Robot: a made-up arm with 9 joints. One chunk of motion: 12 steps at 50 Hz.
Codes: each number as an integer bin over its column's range. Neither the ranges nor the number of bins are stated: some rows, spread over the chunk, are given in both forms.
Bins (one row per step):
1: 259 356 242 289 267 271
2: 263 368 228 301 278 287
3: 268 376 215 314 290 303
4: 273 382 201 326 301 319
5: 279 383 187 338 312 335
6: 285 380 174 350 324 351
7: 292 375 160 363 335 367
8: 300 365 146 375 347 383
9: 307 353 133 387 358 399
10: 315 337 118 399 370 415
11: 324 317 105 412 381 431
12: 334 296 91 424 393 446
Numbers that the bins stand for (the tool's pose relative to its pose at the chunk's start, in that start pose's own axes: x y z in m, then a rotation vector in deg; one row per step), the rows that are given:
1: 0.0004 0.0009 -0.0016 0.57 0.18 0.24
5: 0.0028 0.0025 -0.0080 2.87 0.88 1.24
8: 0.0052 0.0014 -0.0129 4.61 1.43 2.00
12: 0.0092 -0.0026 -0.0193 6.91 2.15 2.98
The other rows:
2: 0.0009 0.0016 -0.0032 1.14 0.35 0.49
3: 0.0015 0.0021 -0.0048 1.75 0.54 0.74
4: 0.0021 0.0024 -0.0064 2.31 0.71 0.99
6: 0.0035 0.0023 -0.0096 3.44 1.07 1.50
7: 0.0043 0.0020 -0.0112 4.05 1.24 1.75
9: 0.0060 0.0007 -0.0144 5.18 1.60 2.25
10: 0.0070 -0.0002 -0.0161 5.74 1.79 2.50
11: 0.0080 -0.0014 -0.0177 6.35 1.96 2.75

